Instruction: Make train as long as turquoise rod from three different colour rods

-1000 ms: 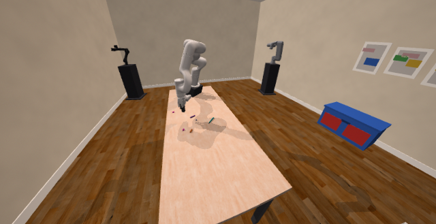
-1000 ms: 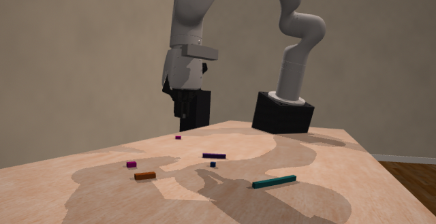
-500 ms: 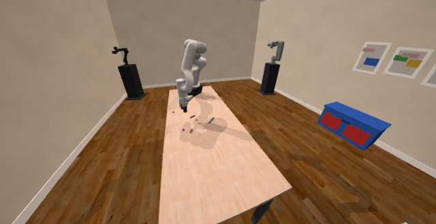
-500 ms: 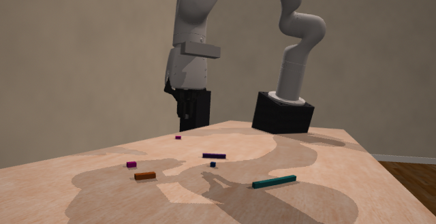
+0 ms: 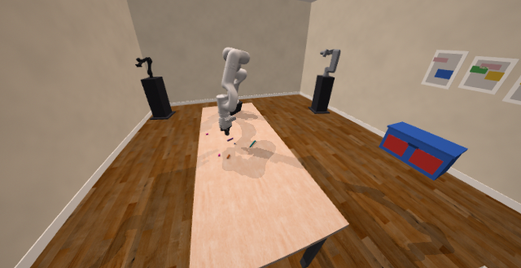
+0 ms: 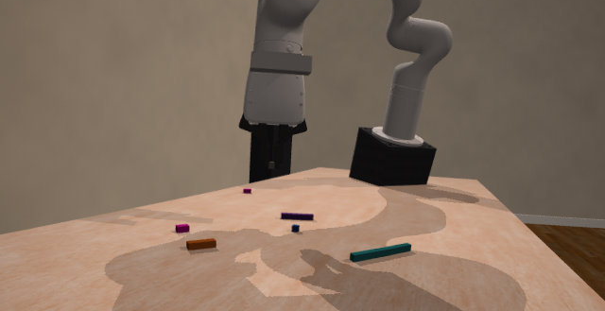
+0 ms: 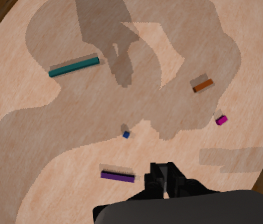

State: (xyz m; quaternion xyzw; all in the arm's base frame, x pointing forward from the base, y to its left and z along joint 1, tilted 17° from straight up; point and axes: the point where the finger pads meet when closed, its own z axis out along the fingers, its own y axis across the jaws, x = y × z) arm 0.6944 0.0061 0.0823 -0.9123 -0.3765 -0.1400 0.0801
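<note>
My gripper is now 1 cm past the blue rod, 5 cm to the right of it and 12 cm above it. From my hand the other things lie so: grey rod (2 cm below); then orange rod (16 cm ahead, 2 cm to the left, 12 cm below); then purple rod (7 cm behind, 1 cm to the left, 12 cm below).
</note>
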